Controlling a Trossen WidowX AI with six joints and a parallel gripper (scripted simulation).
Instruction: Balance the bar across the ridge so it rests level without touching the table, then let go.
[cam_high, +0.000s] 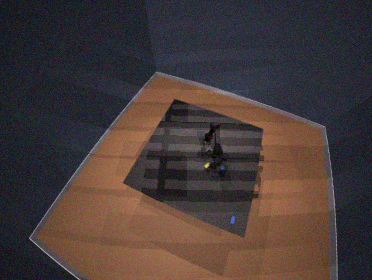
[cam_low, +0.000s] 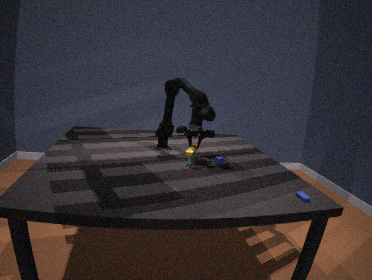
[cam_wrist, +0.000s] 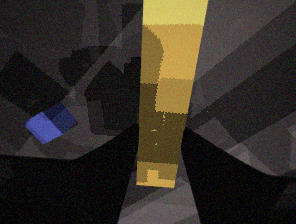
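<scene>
Right now the yellow bar is 3 cm ahead of my gripper tip and 1 cm to the right of it. The rest, counted from my gripper tip: blue cube 13 cm to the left, 5 cm below, 3 cm ahead.
</scene>
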